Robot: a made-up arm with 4 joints.
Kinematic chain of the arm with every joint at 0, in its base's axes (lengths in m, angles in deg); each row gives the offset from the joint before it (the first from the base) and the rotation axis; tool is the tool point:
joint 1: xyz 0 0 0.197 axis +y
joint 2: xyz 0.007 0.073 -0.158 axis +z
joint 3: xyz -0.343 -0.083 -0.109 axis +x
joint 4: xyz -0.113 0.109 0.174 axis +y
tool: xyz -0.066 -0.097 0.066
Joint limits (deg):
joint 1: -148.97..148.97
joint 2: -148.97..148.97
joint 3: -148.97..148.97
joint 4: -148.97..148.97
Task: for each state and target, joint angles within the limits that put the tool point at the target. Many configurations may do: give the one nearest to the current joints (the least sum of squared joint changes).
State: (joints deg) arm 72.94 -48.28 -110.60 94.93
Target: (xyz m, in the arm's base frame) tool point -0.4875 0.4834 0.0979
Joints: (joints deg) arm 62.91 -61.40 -141.09 62.63
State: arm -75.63 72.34 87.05 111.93
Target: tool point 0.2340 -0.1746 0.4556
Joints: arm -65.73 115.69 36.27 125.37
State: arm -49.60 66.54 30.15 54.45
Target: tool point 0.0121 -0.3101 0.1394
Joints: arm -59.02 71.36 1.00 100.55
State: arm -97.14 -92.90 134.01 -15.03
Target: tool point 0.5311 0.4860 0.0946
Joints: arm -135.16 -72.39 101.77 -9.05
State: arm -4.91 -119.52 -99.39 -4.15
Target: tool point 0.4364 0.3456 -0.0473
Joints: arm 5.16 -130.32 -73.16 17.74
